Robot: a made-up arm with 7 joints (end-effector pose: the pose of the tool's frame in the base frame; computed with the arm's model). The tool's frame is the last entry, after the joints.
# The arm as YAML. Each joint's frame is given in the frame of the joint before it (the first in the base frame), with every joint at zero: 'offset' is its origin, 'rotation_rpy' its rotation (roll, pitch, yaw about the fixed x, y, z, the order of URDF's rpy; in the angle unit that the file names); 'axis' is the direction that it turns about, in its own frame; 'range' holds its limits. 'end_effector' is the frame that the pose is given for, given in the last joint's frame.
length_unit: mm
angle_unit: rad
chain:
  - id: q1
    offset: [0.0, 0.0, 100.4]
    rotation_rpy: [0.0, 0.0, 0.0]
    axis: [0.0, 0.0, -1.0]
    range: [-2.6, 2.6]
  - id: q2
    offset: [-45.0, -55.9, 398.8]
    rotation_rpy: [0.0, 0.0, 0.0]
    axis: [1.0, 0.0, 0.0]
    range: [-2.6, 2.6]
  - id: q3
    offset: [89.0, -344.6, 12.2]
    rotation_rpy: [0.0, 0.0, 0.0]
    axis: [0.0, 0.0, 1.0]
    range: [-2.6, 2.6]
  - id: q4
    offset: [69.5, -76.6, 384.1]
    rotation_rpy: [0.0, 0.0, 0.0]
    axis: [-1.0, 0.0, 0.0]
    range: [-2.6, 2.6]
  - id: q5
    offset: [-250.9, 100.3, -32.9]
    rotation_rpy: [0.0, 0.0, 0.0]
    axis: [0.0, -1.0, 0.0]
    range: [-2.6, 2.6]
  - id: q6
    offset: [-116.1, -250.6, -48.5]
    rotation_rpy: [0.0, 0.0, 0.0]
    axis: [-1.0, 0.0, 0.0]
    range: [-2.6, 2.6]
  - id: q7
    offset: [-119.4, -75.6, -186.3]
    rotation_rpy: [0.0, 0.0, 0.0]
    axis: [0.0, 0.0, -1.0]
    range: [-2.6, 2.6]
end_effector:
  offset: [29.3, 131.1, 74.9]
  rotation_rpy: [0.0, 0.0, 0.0]
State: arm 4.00 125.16 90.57 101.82 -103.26 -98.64 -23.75
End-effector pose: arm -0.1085 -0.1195 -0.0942 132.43 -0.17 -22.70
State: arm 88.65 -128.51 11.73 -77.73 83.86 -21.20 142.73
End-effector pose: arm 0.1476 -0.0436 0.6593 60.68 5.03 -179.09
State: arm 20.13 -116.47 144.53 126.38 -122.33 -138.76 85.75
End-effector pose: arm 0.3213 0.3637 0.7116 -33.65 -30.00 -65.56
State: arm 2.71 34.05 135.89 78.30 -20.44 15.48 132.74
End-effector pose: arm 0.4246 -0.8509 0.8604 109.13 -18.41 -79.26
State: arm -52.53 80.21 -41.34 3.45 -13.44 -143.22 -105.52
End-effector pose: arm 0.1394 -0.6411 0.5205 120.90 20.27 -75.57
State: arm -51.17 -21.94 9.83 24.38 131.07 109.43 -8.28
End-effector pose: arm 0.5438 -0.2739 1.1098 135.36 -40.40 -167.92
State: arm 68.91 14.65 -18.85 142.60 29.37 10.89 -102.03
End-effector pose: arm -0.6470 0.1734 1.2142 141.60 35.13 173.06
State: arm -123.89 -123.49 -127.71 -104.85 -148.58 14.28 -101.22
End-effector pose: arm 0.0070 -0.2566 0.6365 48.95 45.50 -105.89
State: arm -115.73 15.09 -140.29 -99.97 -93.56 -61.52 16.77
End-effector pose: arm 0.1188 0.1591 0.8188 162.24 6.42 84.21
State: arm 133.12 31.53 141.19 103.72 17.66 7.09 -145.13
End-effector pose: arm -0.9908 0.1576 0.9379 149.02 28.37 -124.22
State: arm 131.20 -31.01 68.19 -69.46 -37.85 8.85 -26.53
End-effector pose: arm -0.4549 0.4413 1.1845 78.11 16.42 -15.14
